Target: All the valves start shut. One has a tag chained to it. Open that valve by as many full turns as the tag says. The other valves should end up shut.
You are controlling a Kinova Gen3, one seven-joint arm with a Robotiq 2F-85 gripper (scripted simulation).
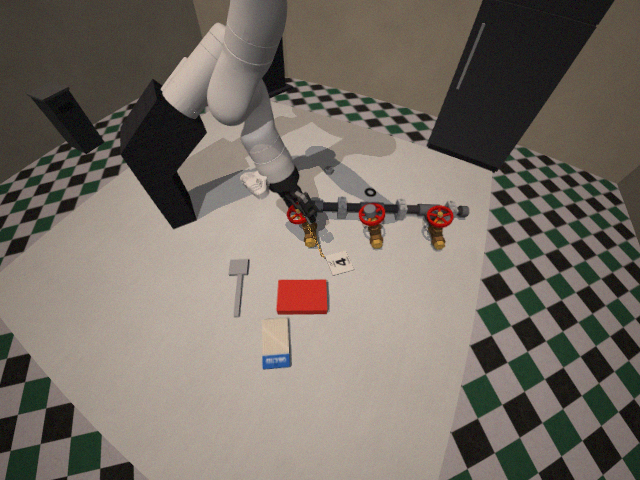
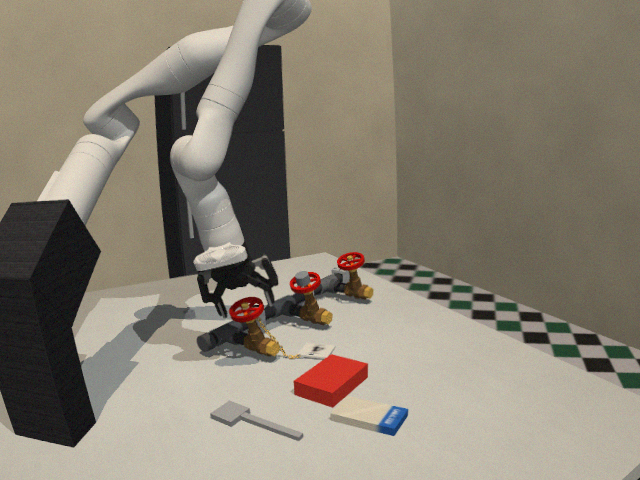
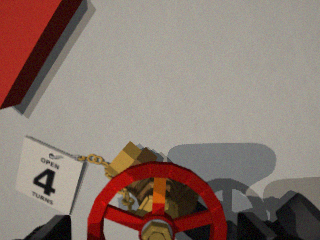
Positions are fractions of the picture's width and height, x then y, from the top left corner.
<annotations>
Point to a red block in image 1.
0.46, 0.62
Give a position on a red block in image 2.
At 0.52, 0.79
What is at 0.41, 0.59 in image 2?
My gripper.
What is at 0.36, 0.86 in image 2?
A grey paddle tool.
</annotations>
